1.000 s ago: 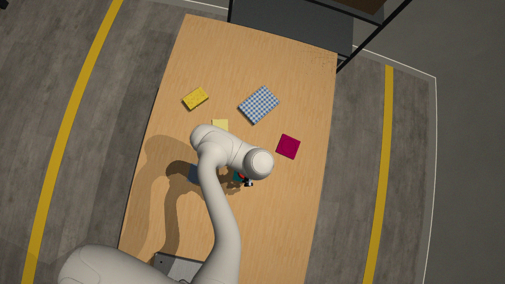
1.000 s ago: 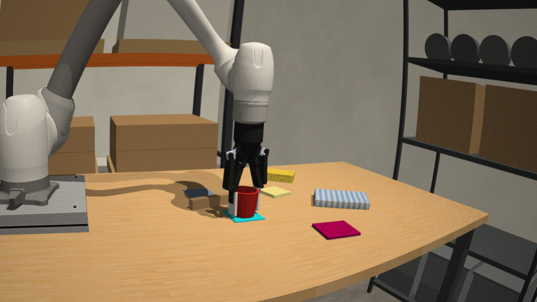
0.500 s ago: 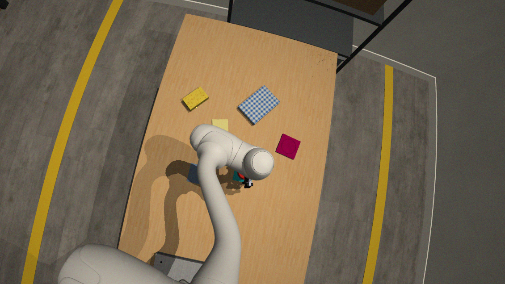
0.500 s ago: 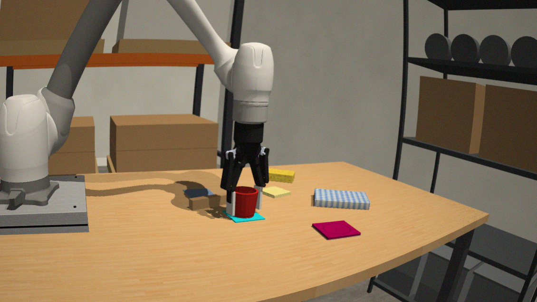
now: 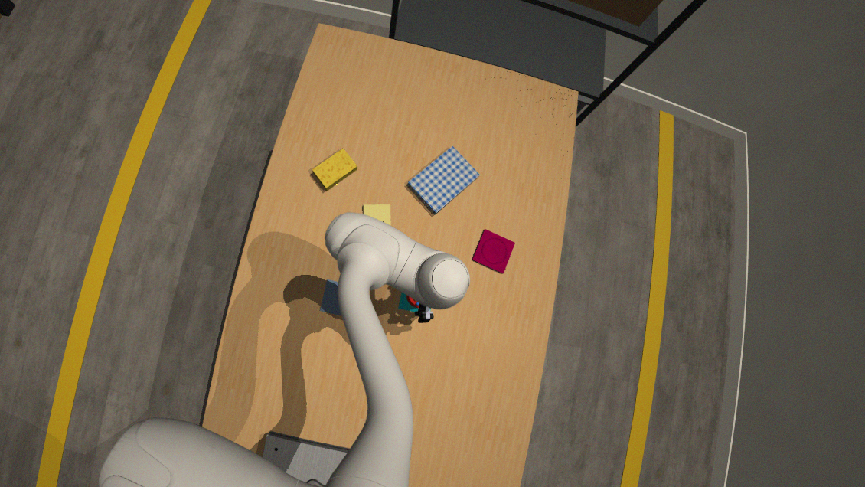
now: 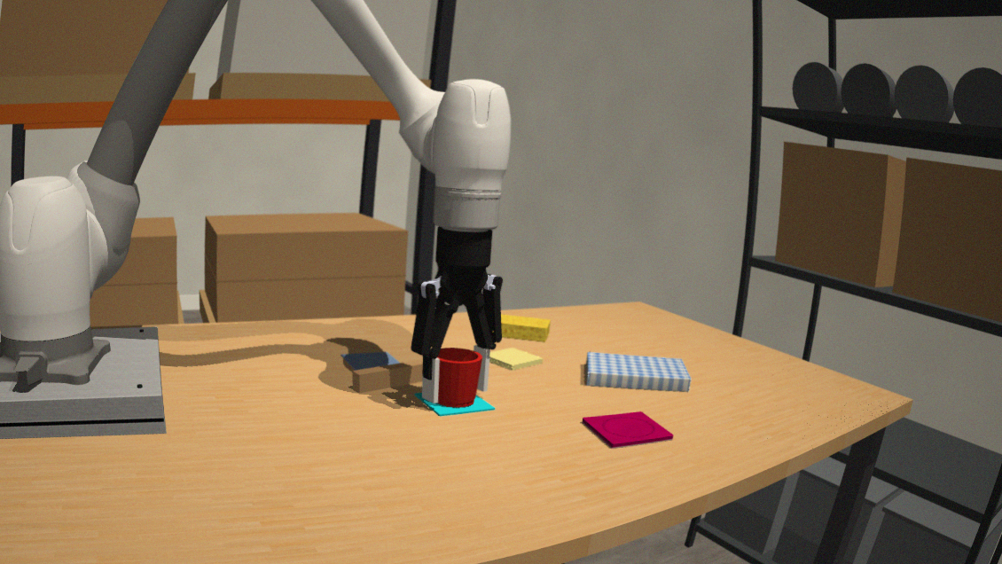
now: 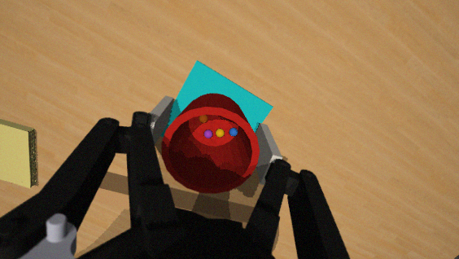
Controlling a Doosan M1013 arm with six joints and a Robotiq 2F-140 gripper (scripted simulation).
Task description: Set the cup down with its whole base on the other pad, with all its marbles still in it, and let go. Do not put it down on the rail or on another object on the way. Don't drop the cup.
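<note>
Right now my hand is 2 cm above the red cup. From my hand the other things lie so: wooden rail: 10 cm to the left, 4 cm behind, 3 cm below; then cyan pad: 5 cm below.
</note>
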